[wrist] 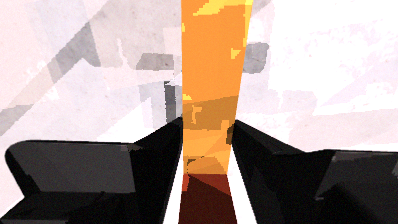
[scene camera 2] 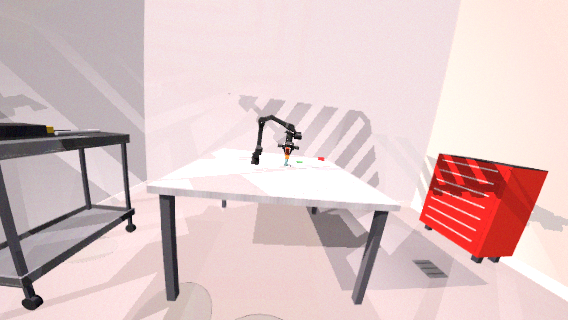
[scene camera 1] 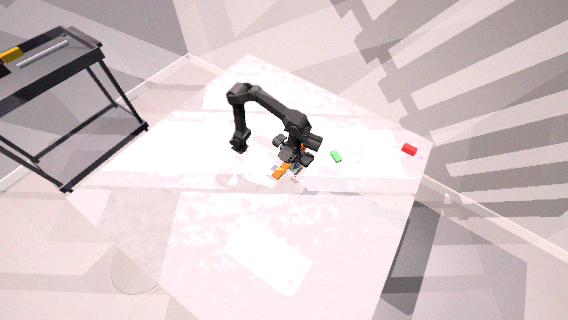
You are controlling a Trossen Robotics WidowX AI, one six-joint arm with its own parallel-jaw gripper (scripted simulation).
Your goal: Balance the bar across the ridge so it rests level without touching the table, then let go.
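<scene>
An orange bar (wrist: 213, 46) is here, and it is my own gripper (scene camera 1: 290, 160) that holds it. I can see the gripper (wrist: 207, 124) in the wrist view too.
</scene>
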